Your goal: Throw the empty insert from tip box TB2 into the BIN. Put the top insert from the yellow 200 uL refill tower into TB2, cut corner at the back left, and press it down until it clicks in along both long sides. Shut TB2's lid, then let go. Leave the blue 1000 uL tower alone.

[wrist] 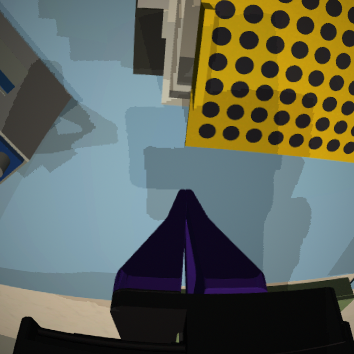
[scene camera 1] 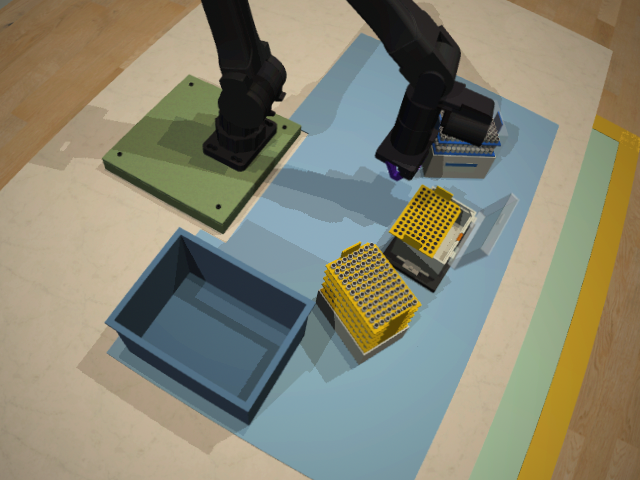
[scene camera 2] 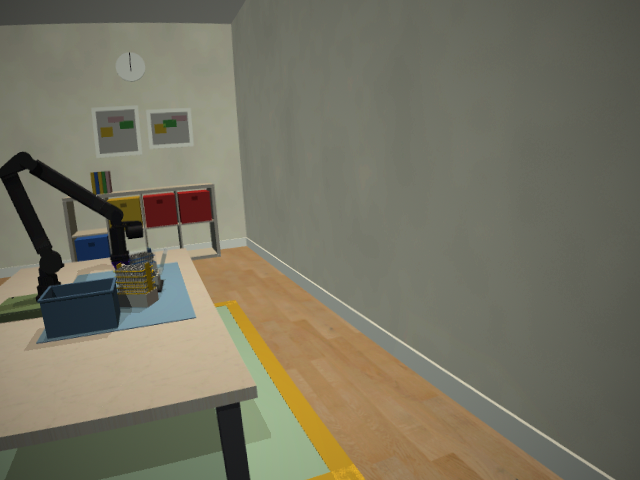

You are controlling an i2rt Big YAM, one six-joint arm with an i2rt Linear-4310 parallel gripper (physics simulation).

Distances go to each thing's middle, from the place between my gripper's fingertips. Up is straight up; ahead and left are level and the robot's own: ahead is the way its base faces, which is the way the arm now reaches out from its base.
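Blue tip box [wrist: 40,97]: 7 cm ahead of my hand, 13 cm to the left of it, 2 cm above it. The dark blue bin [scene camera 1: 224,330], also 2 cm above my hand, is 10 cm behind it and 38 cm to the right of it. Clear lid [scene camera 1: 482,234]: 6 cm above my hand, 6 cm to the right of it and 17 cm ahead of it.
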